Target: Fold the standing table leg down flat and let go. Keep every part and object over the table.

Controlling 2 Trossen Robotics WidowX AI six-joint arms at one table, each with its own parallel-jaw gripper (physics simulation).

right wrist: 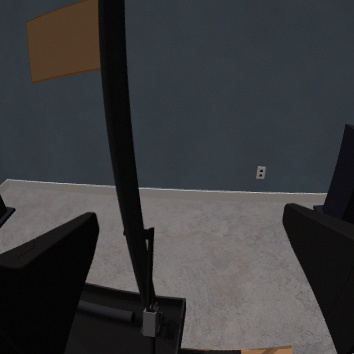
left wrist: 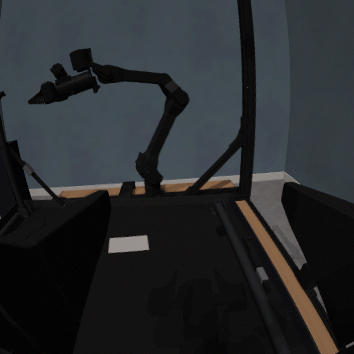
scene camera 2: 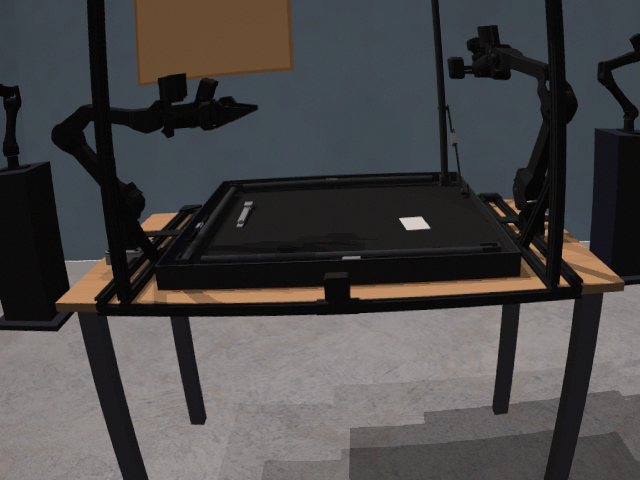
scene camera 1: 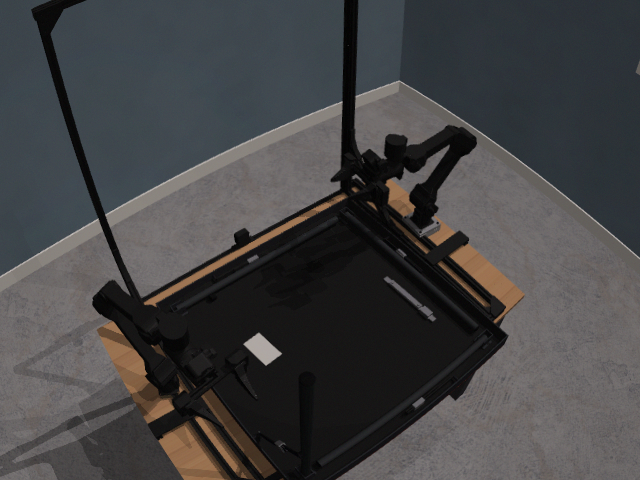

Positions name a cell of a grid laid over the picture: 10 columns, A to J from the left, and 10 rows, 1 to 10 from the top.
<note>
In view: the left gripper (scene camera 2: D3), the right gripper (scene camera 1: D9) and a folded leg (scene camera 1: E6).
The left gripper shows as well in the left wrist view (left wrist: F6) and in scene camera 1 (scene camera 1: F4). The right gripper shows as well in the right wrist view (right wrist: F7), in the left wrist view (left wrist: A3) and in scene camera 2 (scene camera 2: H2).
</note>
